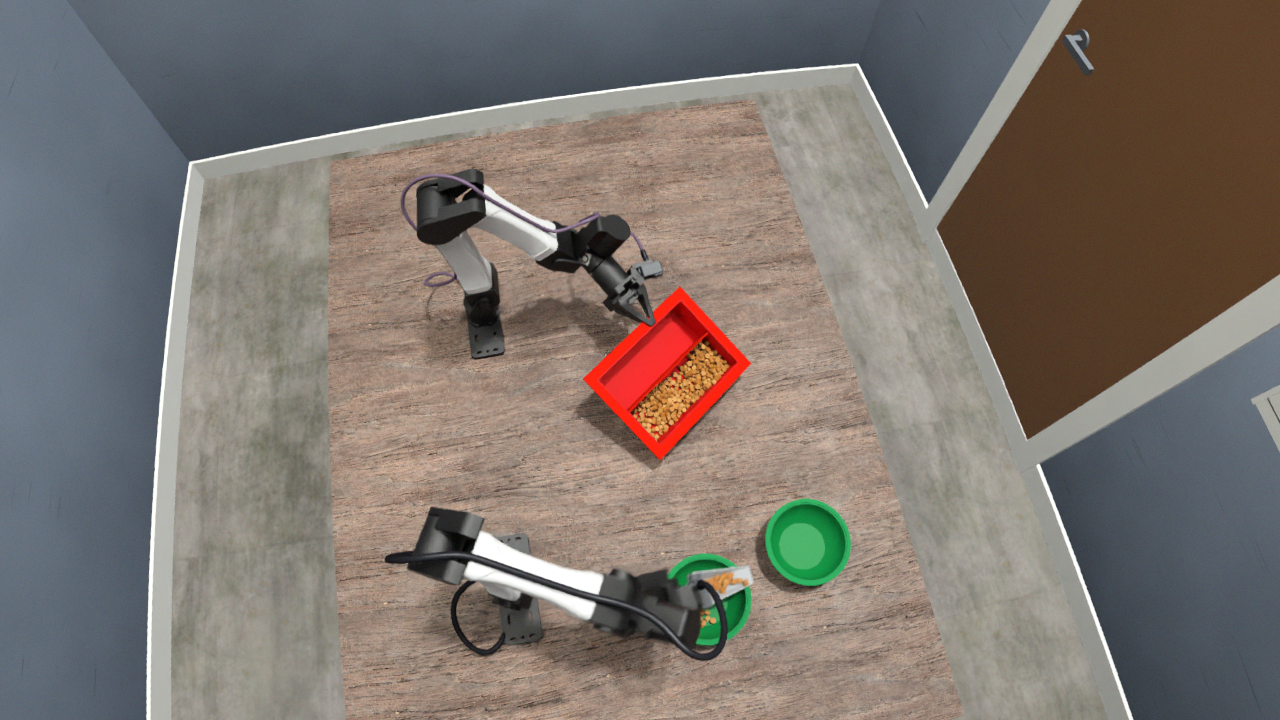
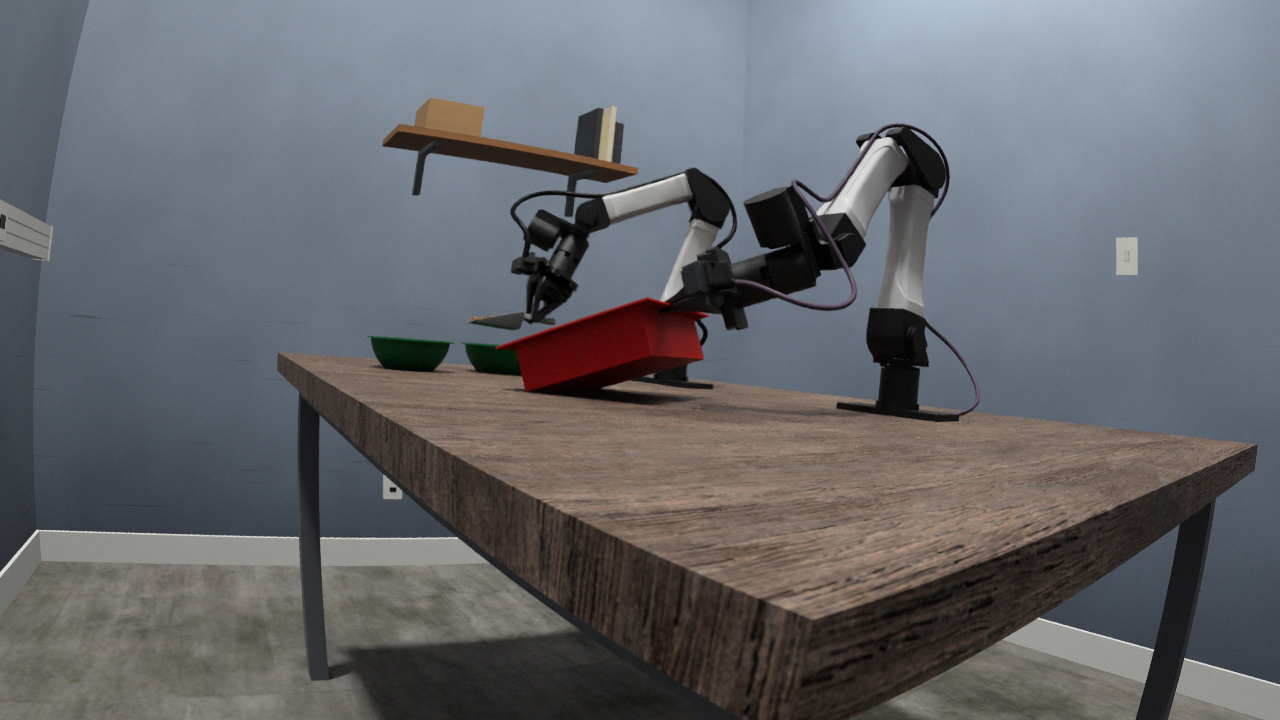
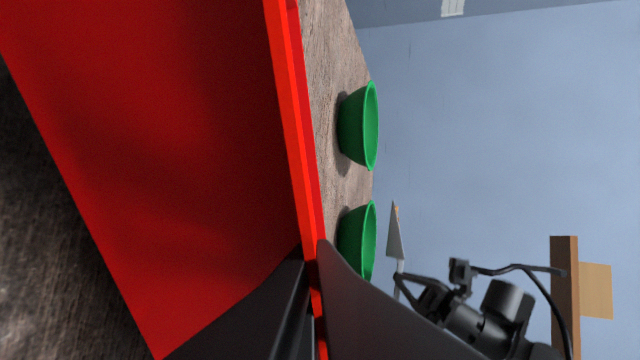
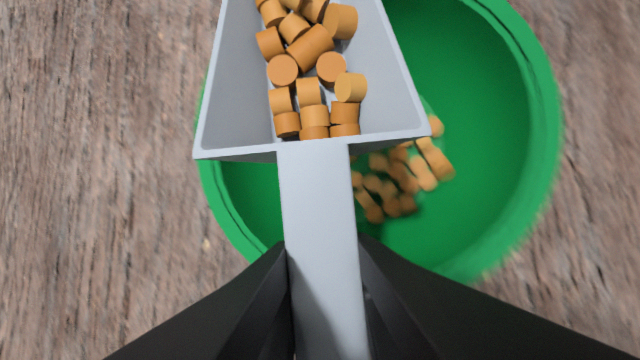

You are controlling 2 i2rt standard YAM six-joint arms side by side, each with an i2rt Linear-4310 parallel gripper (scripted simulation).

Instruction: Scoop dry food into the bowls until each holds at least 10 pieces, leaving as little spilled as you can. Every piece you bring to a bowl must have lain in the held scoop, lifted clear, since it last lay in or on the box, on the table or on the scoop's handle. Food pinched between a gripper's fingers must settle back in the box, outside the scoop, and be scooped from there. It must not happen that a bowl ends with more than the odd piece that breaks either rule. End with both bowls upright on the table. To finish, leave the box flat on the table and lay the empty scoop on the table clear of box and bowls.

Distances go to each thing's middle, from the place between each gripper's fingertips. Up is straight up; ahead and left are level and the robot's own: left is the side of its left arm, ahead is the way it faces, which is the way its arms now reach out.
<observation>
The grey scoop [image 2: 512, 321] lies 50 mm ahead of my right hand [image 2: 530, 321] and 10 mm below it. From my right hand the other things lie so: red box [image 2: 634, 340] (70 mm ahead, 420 mm to the left, 40 mm below).
The red box lies 9 cm to the right of my left hand [image 1: 653, 325], 5 cm below it and 2 cm ahead of it. Also, from my left hand: grey scoop 51 cm to the right, 2 cm below, 1 cm behind.
</observation>
